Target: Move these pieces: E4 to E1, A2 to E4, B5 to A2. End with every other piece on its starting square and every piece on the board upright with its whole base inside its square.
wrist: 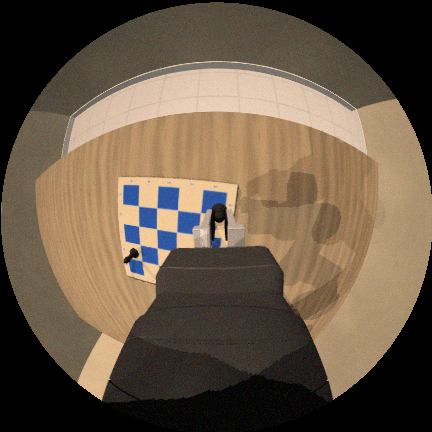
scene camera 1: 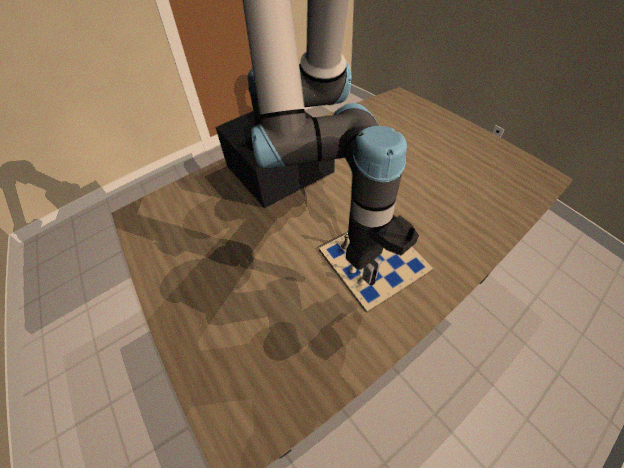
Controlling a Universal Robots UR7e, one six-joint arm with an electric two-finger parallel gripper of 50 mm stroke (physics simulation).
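Observation:
My gripper [scene camera 1: 370, 275] [wrist: 219, 218] is shut on a black chess piece [wrist: 219, 213], upright between the fingers and seen above the E1–D1 side of the blue and cream board [scene camera 1: 426, 269] [wrist: 121, 179]. The height of its base is hidden. The blue E1 square [scene camera 1: 369, 294] [wrist: 214, 199] shows no piece on its visible part. A small piece [scene camera 1: 345, 241] stands around A2, partly behind the arm in the scene view. Another black piece [wrist: 131, 256] stands around B5 in the wrist view. E4 shows bare in the wrist view.
A pale piece [scene camera 1: 352, 270] stands on C1, and a second pale piece [scene camera 1: 359, 280] stands on D1, close beside the fingers. Both are hidden behind the gripper in the wrist view. The board lies on a wooden table [scene camera 1: 282, 397] [wrist: 280, 140].

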